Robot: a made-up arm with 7 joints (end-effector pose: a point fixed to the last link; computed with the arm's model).
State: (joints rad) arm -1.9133 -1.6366 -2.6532 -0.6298 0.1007 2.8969 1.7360
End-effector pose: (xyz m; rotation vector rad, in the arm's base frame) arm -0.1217 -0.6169 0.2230 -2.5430 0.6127 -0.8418
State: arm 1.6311 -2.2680 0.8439 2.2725 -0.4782 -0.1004 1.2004
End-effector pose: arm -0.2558 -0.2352 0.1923 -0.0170 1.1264 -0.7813
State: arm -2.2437 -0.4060 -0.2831 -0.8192 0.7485 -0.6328 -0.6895
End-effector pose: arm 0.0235 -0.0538 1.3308 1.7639 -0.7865 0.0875
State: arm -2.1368 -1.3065 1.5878 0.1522 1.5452 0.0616 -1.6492
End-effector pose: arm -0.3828 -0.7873 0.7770 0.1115 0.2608 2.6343
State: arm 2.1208 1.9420 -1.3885 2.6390 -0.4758 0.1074 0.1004
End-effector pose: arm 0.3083 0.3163 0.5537 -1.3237 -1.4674 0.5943
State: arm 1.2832 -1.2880 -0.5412 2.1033 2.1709 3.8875 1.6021
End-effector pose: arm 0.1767 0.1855 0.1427 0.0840 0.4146 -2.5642
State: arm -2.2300 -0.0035 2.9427 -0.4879 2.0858 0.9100 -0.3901
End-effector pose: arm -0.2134 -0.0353 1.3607 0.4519 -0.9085 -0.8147
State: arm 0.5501 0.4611 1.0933 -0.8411 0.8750 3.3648 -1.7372
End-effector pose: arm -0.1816 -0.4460 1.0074 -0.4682 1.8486 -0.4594
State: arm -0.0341 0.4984 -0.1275 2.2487 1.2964 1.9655 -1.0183
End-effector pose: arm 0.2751 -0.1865 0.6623 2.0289 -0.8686 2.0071
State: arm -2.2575 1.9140 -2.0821 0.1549 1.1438 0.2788 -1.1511
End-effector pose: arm 0.3706 0.7828 0.0958 -0.9890 -0.4983 -0.0455
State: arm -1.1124 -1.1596 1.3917 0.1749 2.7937 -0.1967 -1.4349
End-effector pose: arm 0.3917 -0.6906 0.9749 1.3226 -0.3194 -1.9819
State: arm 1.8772 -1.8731 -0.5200 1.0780 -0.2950 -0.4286 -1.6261
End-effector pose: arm 0.2121 0.5626 -0.1100 -0.0547 1.3955 -1.7729
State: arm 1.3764 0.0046 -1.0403 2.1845 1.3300 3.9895 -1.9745
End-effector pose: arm 0.3237 0.1762 0.5220 0.8108 -0.5695 0.4891
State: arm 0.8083 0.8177 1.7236 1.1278 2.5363 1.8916 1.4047
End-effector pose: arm -0.5857 -0.0437 0.6740 -1.6971 0.6038 1.9720
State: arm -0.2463 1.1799 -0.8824 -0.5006 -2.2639 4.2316 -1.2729
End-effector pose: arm -0.5933 0.3753 0.5715 -0.5016 1.2263 -1.7017
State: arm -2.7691 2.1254 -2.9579 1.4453 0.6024 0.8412 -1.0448
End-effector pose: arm 0.0321 0.1354 -0.2424 -2.0661 -0.7589 1.2394
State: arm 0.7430 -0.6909 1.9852 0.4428 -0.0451 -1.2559 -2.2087
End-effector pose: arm 0.1808 0.4528 1.1229 1.9585 -1.5652 0.0292
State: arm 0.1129 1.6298 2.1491 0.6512 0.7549 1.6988 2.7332
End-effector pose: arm -0.7702 0.1248 0.3468 -2.0405 -0.3555 1.3112
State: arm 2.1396 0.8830 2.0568 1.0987 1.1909 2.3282 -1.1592
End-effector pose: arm -0.0039 -0.5831 0.6926 0.6222 -0.6943 0.2394
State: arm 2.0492 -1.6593 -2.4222 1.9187 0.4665 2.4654 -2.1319
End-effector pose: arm 0.1376 0.3901 0.8124 -0.6119 0.1591 0.4534
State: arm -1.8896 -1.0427 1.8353 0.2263 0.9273 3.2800 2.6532
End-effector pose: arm -0.1180 -0.5935 0.8691 1.9839 -1.5526 -0.2827
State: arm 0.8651 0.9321 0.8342 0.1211 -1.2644 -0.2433 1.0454
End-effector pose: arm -0.4198 -0.6411 1.0256 -0.9607 0.5388 -1.3100
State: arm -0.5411 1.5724 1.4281 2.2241 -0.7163 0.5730 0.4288
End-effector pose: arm 0.1583 0.4544 0.5438 0.9480 0.4178 1.0502
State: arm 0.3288 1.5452 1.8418 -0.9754 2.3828 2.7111 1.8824
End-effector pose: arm -0.4893 -0.5500 0.4791 1.2437 -0.1236 -2.5197
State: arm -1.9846 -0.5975 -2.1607 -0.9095 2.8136 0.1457 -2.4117
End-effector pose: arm -0.0859 -0.7363 0.8570 2.2399 1.5073 0.0963
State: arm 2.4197 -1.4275 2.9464 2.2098 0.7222 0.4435 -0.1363
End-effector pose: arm 0.0168 -0.0910 0.9251 -2.0018 0.6107 -1.9298
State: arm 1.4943 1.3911 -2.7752 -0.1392 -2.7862 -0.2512 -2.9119
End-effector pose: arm 0.0726 -0.8672 0.8360 -1.0274 0.0179 1.5629
